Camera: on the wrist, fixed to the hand. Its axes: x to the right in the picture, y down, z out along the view.
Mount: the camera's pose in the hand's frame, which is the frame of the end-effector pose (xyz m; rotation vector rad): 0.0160 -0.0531 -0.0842 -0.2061 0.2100 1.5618
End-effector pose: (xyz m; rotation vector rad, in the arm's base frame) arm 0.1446 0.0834 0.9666 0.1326 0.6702 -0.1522
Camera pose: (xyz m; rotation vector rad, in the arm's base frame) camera 0.0962 0.0442 0.8874 0.4387 0.6271 1.4406
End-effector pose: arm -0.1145 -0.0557 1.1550 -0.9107 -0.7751 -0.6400
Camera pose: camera -0.1199 -0.1563 1.1588 -1.2918 0.3173 0.5813
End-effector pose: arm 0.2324 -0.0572 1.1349 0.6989 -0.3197 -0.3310
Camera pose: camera 0.2699 -0.0537 1.0414 0.1276 -0.5272 1.1713
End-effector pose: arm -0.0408 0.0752 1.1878 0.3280 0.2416 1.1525
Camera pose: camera -0.0190 0.0813 1.0895 0.1696 -0.0038 2.7380
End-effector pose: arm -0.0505 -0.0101 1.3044 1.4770 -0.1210 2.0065
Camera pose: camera -0.0943 0.0749 1.2726 -0.7049 1.2663 -2.1877
